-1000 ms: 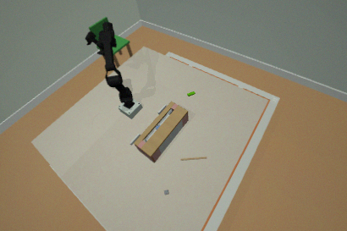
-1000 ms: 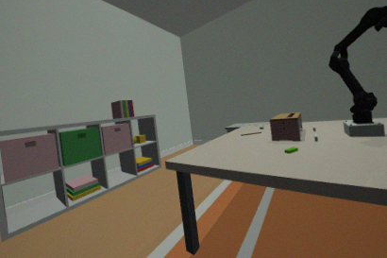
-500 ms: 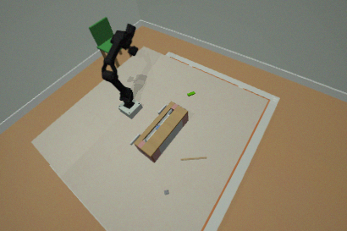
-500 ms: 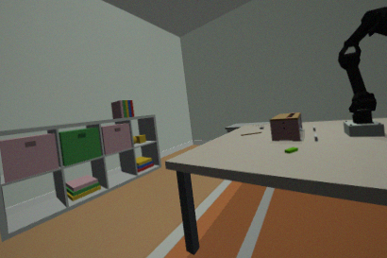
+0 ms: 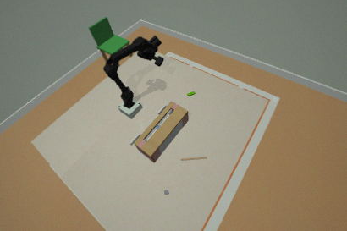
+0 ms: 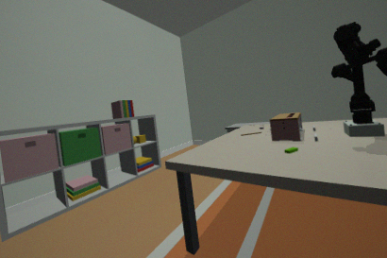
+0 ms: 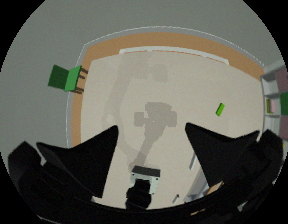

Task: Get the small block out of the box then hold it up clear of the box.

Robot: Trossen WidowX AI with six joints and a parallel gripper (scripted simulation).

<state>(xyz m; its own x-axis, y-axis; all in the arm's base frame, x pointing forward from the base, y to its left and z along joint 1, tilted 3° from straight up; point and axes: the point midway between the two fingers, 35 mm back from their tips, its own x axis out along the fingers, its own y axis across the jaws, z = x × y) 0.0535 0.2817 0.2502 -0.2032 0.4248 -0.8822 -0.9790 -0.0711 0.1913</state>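
Now: gripper tip 360 mm to the left of the box, 270 mm short of it and 200 mm above it. Also, from my gripper tip: blue block: 370 mm to the right, 280 mm ahead, 180 mm below; then thin wooden stick: 560 mm ahead, 400 mm to the right, 260 mm below.
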